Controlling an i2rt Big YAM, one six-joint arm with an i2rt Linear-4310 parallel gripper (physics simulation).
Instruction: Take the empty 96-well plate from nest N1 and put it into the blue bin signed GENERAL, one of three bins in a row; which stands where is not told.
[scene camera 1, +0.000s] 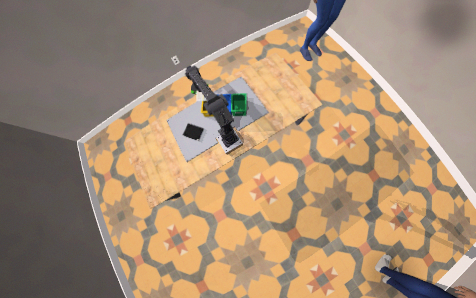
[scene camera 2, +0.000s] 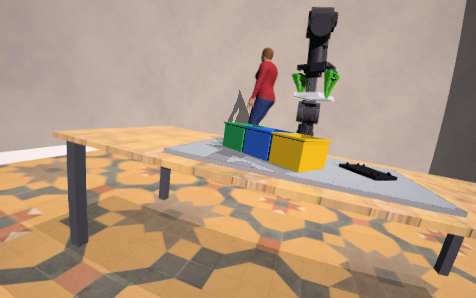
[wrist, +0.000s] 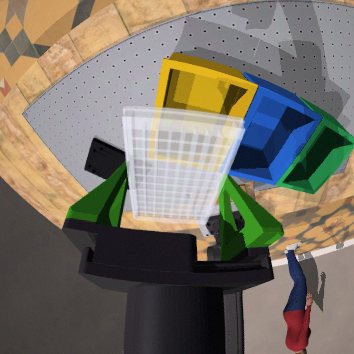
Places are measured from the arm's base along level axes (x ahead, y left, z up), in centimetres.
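Where they show: gripper, fingertip midpoint: (scene camera 2: 312, 98) (wrist: 176, 170); arm's base, origin of the base link: (scene camera 1: 230, 139).
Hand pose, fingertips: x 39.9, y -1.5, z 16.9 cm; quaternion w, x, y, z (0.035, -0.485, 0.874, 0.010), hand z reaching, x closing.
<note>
Each offset is from my fingertips to the centre of the thing. Level surfaces: height alone.
The clear 96-well plate @(dx -0.5, dy +0.2, dz +0.6 cm) (scene camera 1: 200, 97) (scene camera 2: 312, 97) (wrist: 172, 145) is held roughly level, high above the bins' height. My gripper (scene camera 1: 194, 92) (scene camera 2: 313, 94) (wrist: 176, 170) is shut on it, with the green fingers at its two sides. The blue bin @(dx -10.3, dy -11.6, dz -17.2 cm) (scene camera 1: 226, 100) (scene camera 2: 257, 143) (wrist: 275, 131) stands in the middle of the row, between the yellow bin (scene camera 1: 205, 108) (scene camera 2: 300, 154) (wrist: 200, 91) and the green bin (scene camera 1: 239, 104) (scene camera 2: 234, 136) (wrist: 320, 155). In the wrist view the plate overlaps part of the yellow bin. No sign is legible. The black nest @(dx -12.6, dy +24.8, dz -21.1 cm) (scene camera 1: 193, 131) (scene camera 2: 368, 171) (wrist: 102, 156) holds no plate.
The bins and nest stand on a grey perforated board @(dz -22.2 cm) (scene camera 1: 187, 150) (scene camera 2: 425, 197) (wrist: 75, 110) on the wooden table @(dz -23.5 cm) (scene camera 1: 295, 90) (scene camera 2: 100, 134). A person in red (scene camera 2: 265, 80) (wrist: 295, 325) is beyond the table. Blue-clad legs (scene camera 1: 320, 25) show past the table's far end.
</note>
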